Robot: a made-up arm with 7 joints.
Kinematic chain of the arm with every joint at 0, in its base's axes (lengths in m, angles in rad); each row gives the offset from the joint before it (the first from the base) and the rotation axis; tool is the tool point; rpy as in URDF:
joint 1: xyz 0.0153 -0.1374 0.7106 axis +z
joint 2: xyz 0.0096 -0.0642 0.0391 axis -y
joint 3: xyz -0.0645 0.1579 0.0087 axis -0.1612 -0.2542 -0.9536
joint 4: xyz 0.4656 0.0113 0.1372 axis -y
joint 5: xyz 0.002 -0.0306 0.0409 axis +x
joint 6: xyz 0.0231 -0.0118 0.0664 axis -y
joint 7: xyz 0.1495 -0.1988 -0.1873 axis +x
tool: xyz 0.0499 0.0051 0.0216 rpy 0 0 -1.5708
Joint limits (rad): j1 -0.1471..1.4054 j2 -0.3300..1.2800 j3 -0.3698..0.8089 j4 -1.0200..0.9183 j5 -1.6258..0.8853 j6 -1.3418..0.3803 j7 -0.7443..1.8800
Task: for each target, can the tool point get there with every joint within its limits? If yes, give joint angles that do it. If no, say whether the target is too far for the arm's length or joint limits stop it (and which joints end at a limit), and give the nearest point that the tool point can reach.
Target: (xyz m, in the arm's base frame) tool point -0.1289 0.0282 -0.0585
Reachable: no: joint limits stop it (at a limit: joint 1, joint 2, joint 3, joint 5, joint 6, joint 7) | nearest point -0.0669 0.2088 0.4020 | short by 0.499 m
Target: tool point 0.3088 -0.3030 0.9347
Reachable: yes | joints 0.6036 0.1556 0.4039 -0.4229 -0.2736 -1.2106 1.0569
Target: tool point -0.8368 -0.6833 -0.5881
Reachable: no: too far | nearest point -0.3130 -0.3594 0.7414 | short by 1.465 m
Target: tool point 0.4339 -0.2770 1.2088
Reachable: yes | joints 0.2041 0.8386 0.1556 -0.2089 0.3268 0.1922 1.3117
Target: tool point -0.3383 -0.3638 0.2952
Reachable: no: joint limits stop it (at a limit: joint 1, joint 2, joint 3, joint 4, joint 6, joint 7) | nearest point -0.2618 -0.3220 0.7183 | short by 0.432 m
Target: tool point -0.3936 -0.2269 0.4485
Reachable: no: joint limits stop it (at a limit: joint 1, joint 2, joint 3, joint 4, joint 7) | nearest point -0.2951 -0.2576 0.7281 | short by 0.298 m
